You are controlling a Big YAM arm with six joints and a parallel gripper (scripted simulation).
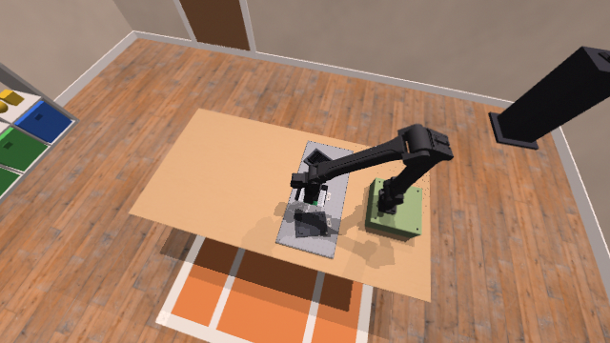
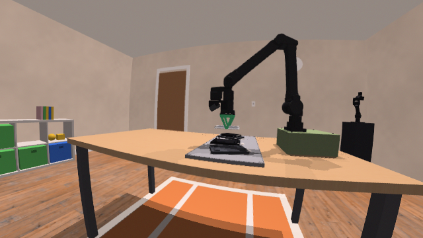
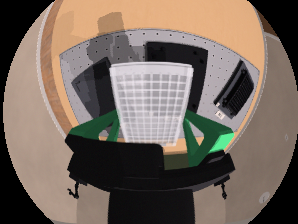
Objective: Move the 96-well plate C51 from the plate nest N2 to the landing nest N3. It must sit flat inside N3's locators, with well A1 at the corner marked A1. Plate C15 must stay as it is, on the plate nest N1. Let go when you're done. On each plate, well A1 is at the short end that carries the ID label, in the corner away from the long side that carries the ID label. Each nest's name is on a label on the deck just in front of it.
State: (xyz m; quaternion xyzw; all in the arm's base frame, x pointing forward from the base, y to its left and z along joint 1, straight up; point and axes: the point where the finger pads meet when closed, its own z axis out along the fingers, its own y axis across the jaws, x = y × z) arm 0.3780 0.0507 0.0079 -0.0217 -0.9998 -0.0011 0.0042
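The black nest lies 1 cm ahead of my hand, 5 cm to the right of it and 9 cm below it. From my hand the other things lie so: white 96-well plate (right at my hand); then dark plate (26 cm to the right, 8 cm below).
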